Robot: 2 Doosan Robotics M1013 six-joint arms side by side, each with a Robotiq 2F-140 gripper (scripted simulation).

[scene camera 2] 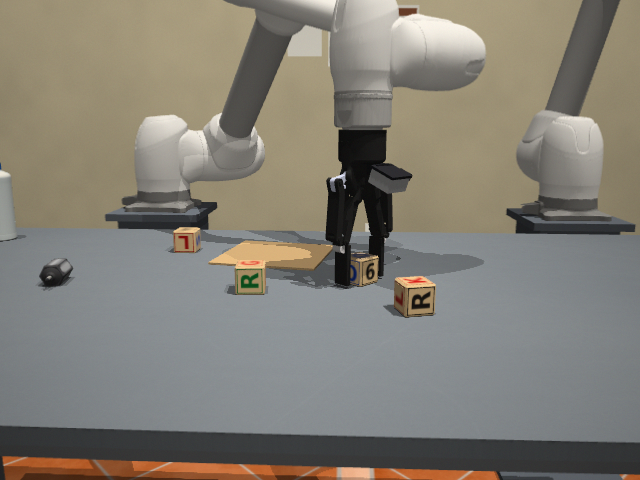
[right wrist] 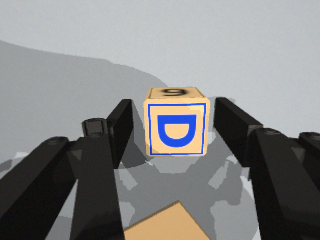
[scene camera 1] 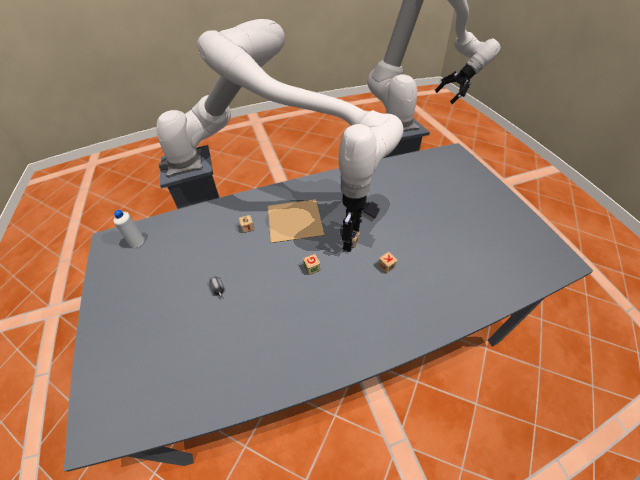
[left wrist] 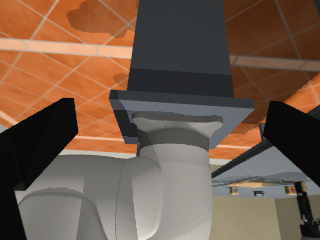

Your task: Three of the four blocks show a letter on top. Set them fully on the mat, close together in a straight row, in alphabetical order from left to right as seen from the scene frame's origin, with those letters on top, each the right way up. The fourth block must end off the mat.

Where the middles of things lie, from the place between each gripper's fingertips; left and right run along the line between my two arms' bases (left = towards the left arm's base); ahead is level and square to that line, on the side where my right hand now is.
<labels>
I see my right gripper 1 cm above the d block (scene camera 2: 364, 267). The rest, counted from my right hand: g block (scene camera 2: 250, 275): 17 cm to the right, 7 cm ahead, 1 cm below; then k block (scene camera 2: 413, 296): 14 cm ahead, 8 cm to the left, 1 cm below; then mat (scene camera 2: 296, 256): 17 cm to the right, 17 cm behind, 3 cm below.
My left hand is 88 cm to the left of the d block, 80 cm short of it and 10 cm above it. The rest, counted from my left hand: g block: 105 cm to the right, 87 cm ahead, 10 cm below; then k block: 94 cm ahead, 80 cm to the right, 10 cm below; then mat: 105 cm to the right, 62 cm ahead, 12 cm below.
</labels>
